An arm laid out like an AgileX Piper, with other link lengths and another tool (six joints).
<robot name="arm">
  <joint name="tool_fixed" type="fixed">
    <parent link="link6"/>
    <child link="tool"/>
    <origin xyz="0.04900 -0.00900 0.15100" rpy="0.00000 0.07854 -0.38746"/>
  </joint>
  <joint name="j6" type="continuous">
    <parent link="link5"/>
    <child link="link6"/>
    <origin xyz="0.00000 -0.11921 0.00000" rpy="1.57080 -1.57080 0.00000"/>
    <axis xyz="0 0 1"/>
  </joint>
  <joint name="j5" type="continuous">
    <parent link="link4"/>
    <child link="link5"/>
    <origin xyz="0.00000 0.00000 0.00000" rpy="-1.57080 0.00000 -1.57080"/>
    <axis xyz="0 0 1"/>
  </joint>
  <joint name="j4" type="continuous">
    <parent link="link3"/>
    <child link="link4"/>
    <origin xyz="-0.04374 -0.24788 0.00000" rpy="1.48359 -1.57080 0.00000"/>
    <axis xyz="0 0 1"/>
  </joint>
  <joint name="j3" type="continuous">
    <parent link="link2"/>
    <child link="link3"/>
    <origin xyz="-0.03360 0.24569 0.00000"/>
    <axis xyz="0 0 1"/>
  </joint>
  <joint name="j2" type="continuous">
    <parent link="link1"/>
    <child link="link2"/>
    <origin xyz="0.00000 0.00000 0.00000" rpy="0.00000 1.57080 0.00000"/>
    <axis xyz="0 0 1"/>
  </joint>
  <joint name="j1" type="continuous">
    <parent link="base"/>
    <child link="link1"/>
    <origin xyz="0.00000 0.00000 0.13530" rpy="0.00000 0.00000 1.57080"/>
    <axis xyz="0 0 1"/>
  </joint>
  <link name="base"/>
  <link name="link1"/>
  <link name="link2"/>
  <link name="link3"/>
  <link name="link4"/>
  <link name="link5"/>
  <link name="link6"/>
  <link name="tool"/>
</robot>
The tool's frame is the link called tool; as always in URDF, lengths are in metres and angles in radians. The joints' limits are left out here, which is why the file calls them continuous.
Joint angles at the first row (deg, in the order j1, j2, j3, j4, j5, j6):
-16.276, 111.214, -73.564, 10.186, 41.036, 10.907
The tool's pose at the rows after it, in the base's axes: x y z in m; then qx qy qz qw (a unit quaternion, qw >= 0):
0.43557, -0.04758, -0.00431, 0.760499, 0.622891, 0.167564, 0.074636
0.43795, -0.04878, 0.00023, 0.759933, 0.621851, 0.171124, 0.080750
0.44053, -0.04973, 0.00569, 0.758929, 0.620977, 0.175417, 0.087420
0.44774, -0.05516, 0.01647, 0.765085, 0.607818, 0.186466, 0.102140
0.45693, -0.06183, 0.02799, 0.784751, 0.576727, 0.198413, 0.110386
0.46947, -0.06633, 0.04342, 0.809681, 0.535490, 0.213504, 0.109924
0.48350, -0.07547, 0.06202, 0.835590, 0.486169, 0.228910, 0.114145
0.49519, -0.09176, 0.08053, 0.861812, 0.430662, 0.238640, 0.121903
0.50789, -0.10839, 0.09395, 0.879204, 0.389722, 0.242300, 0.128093
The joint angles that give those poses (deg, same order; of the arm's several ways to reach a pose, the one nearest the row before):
-16.720, 109.976, -73.562, 10.075, 40.590, 10.967
-16.738, 109.423, -73.564, 10.025, 40.317, 11.077
-16.737, 108.758, -73.563, 10.025, 40.054, 11.139
-17.030, 107.630, -73.564, 10.025, 39.030, 12.564
-17.270, 107.005, -74.445, 9.701, 38.860, 16.963
-17.270, 107.007, -77.094, 9.701, 40.345, 22.913
-17.331, 107.006, -80.235, 8.830, 41.746, 30.264
-17.711, 107.193, -83.814, 6.681, 43.528, 38.690
-18.162, 109.068, -89.089, 4.706, 46.073, 44.836

